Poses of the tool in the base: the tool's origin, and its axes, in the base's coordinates. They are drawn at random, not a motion.
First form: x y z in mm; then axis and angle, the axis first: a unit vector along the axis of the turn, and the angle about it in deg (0 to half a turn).
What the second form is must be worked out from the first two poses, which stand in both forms.
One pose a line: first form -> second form
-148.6 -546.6 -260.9 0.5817 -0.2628 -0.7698 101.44 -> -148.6 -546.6 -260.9 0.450 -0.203 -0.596 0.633
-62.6 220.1 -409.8 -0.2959 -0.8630 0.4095 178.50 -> -62.6 220.1 -409.8 -0.296 -0.863 0.409 0.013
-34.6 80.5 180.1 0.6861 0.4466 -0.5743 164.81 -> -34.6 80.5 180.1 0.680 0.443 -0.569 0.132
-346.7 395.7 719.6 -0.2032 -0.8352 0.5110 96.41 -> -346.7 395.7 719.6 -0.151 -0.623 0.381 0.666
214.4 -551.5 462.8 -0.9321 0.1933 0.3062 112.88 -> 214.4 -551.5 462.8 -0.777 0.161 0.255 0.553
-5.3 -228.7 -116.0 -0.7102 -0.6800 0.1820 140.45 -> -5.3 -228.7 -116.0 -0.668 -0.640 0.171 0.338
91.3 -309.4 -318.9 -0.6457 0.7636 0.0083 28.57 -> 91.3 -309.4 -318.9 -0.159 0.188 0.002 0.969
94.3 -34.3 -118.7 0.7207 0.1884 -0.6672 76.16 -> 94.3 -34.3 -118.7 0.444 0.116 -0.411 0.787
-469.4 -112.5 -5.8 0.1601 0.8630 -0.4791 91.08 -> -469.4 -112.5 -5.8 0.114 0.616 -0.342 0.700
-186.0 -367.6 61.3 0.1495 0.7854 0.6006 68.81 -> -186.0 -367.6 61.3 0.084 0.444 0.339 0.825
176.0 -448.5 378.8 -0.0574 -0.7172 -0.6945 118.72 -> 176.0 -448.5 378.8 -0.049 -0.617 -0.598 0.510
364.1 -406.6 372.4 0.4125 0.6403 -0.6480 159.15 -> 364.1 -406.6 372.4 0.406 0.630 -0.637 0.181
